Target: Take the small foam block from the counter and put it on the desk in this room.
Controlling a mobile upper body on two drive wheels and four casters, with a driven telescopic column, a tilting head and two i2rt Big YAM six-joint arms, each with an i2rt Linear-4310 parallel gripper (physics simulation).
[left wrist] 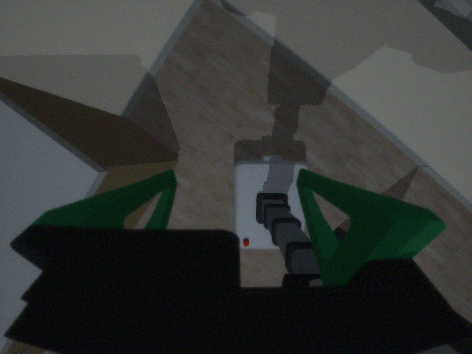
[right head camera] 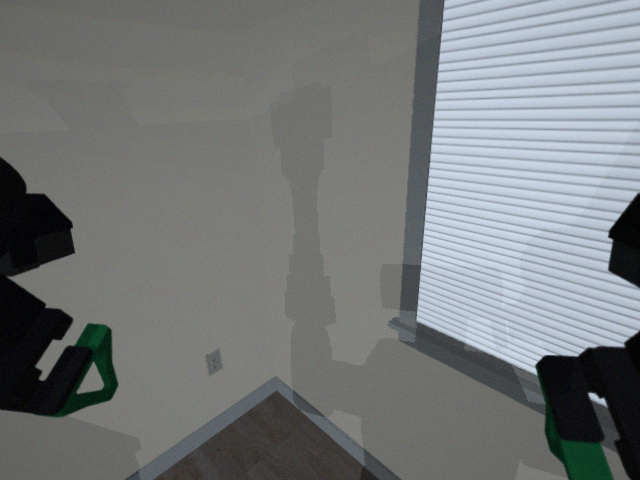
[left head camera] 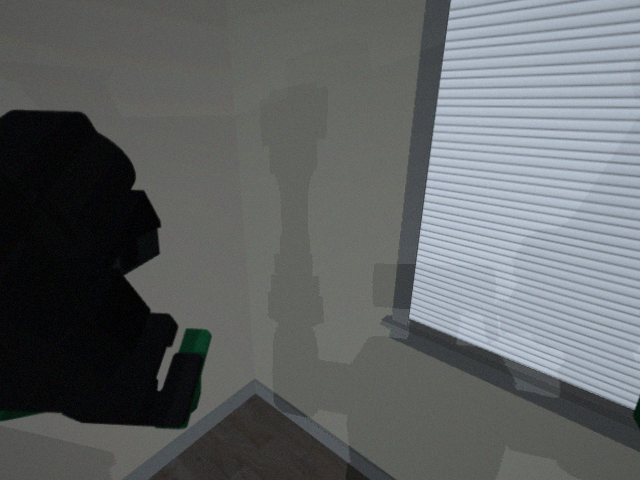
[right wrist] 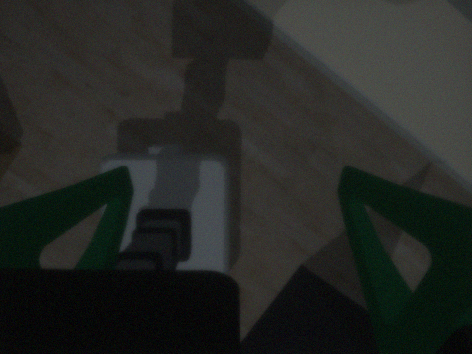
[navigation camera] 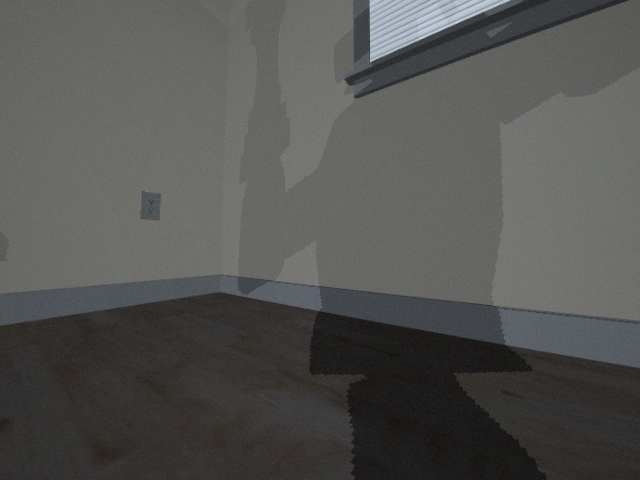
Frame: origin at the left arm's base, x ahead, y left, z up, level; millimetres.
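Where they show: left gripper, fingertip midpoint: [left wrist: 236, 176] [right head camera: 66, 387] [left head camera: 141, 398]; right gripper, fingertip midpoint: [right head camera: 626, 448] [right wrist: 235, 178].
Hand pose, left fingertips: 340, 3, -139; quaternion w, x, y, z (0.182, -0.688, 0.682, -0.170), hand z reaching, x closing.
Things, the pixels of their top centre, and the offset from my left fingertips, as dx, dy, dz. "*": a spot on its surface instead. Level surfaces: height alone.
- pale top, surface height: dz -360
- window with blinds, surface spot: [right head camera: 527, 180] [left head camera: 523, 184] * +615, -604, +66
- wall outlet, top centre: [right head camera: 212, 352] [navigation camera: 151, 192] +967, +456, -813
The small foam block does not show in these views. My left gripper [left wrist: 236, 176] is open, its two green fingers wide apart with no object between them; part of it also shows at the left of both head views. My right gripper [right wrist: 235, 178] is open and empty, high above the floor; part of it shows at the right edge of the right head view. A brown piece of furniture with a pale top [left wrist: 40, 175] stands at the left of the left wrist view; I cannot tell whether it is the counter or the desk.
My white base [left wrist: 250, 200] [right wrist: 212, 200] and grey column [left wrist: 285, 225] show below the grippers. Walls with a baseboard [navigation camera: 129, 294] meet in a corner ahead. A window with blinds [left head camera: 527, 180] [right head camera: 527, 180] is at the right. A wall outlet [right head camera: 213, 361] [navigation camera: 150, 205] is at the left.
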